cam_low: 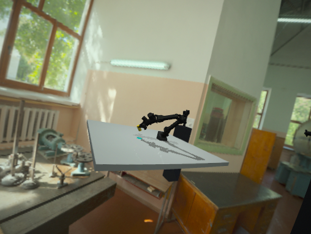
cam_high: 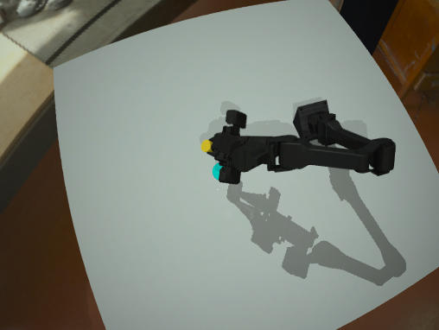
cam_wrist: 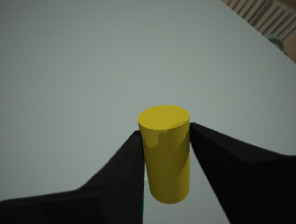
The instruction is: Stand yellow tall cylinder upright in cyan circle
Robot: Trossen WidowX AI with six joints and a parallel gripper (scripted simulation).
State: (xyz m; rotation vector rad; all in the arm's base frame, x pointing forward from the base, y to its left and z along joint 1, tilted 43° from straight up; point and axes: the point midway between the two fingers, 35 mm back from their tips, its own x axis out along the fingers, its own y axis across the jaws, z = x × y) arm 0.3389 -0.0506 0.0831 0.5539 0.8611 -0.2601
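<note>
Now: the cyan circle 120 mm below my gripper tip, 40 mm to the left of it and 30 mm behind it. From my gripper tip the other things lie so: yellow cylinder 20 mm below, 10 mm behind.
</note>
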